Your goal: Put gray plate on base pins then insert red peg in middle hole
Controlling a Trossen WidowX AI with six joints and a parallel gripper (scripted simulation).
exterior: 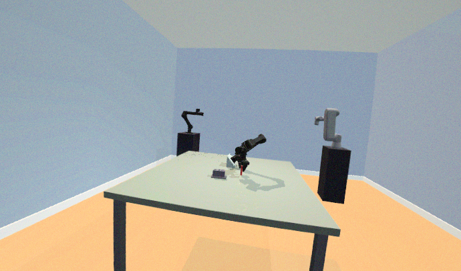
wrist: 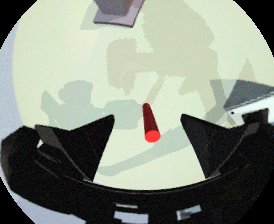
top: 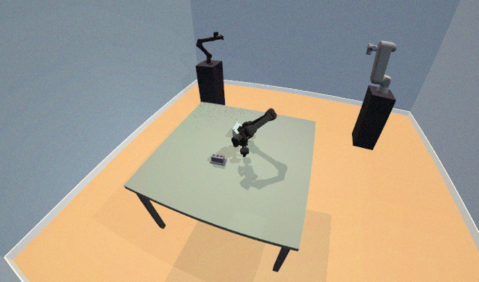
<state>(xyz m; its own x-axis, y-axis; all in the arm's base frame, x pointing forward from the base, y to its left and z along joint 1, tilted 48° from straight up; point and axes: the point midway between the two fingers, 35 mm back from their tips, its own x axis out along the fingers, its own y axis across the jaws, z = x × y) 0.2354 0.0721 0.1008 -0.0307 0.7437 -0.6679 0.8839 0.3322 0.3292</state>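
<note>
Right now the red peg is right at my gripper tip.
</note>
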